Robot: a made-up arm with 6 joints.
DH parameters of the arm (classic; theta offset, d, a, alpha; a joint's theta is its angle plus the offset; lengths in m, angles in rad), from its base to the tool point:
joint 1: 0 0.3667 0 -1.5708
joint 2: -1.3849 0 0.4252 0
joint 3: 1.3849 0 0.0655 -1.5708
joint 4: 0 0.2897 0 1.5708
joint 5: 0 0 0.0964 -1.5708
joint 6: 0 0.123 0 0
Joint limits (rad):
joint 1: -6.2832..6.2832
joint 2: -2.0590..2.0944
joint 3: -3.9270..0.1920
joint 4: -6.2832..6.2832
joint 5: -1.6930..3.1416
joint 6: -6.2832..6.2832
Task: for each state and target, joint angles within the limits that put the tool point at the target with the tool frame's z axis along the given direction. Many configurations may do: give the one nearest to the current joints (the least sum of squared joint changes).
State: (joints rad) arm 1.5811 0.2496 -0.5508 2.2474 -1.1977 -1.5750
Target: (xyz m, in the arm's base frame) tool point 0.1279 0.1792 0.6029 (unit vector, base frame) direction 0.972 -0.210 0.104
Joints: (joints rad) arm 1.4758 0.0931 -0.2044 1.6763 -1.6874 -1.5750
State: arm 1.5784 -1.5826 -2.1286 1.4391 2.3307 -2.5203
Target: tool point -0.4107 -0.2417 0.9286 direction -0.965 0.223 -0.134
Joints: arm 0.7896 -1.3003 -1.6843 2.1011 1.7864 -2.5203
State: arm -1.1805 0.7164 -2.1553 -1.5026 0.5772 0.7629
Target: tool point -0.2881 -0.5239 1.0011 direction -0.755 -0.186 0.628
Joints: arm -2.0718 0.4681 -2.6110 -1.9724 0.6722 0.7629
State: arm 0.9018 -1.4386 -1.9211 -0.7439 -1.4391 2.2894
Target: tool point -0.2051 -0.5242 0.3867 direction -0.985 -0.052 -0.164
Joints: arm 1.3943 -2.0568 -1.3888 -1.3036 -1.6603 2.2894
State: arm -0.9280 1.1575 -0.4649 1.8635 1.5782 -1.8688
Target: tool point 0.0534 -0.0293 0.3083 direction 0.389 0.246 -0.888
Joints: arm -0.7232 0.3537 0.1898 2.4818 0.8048 -1.8688
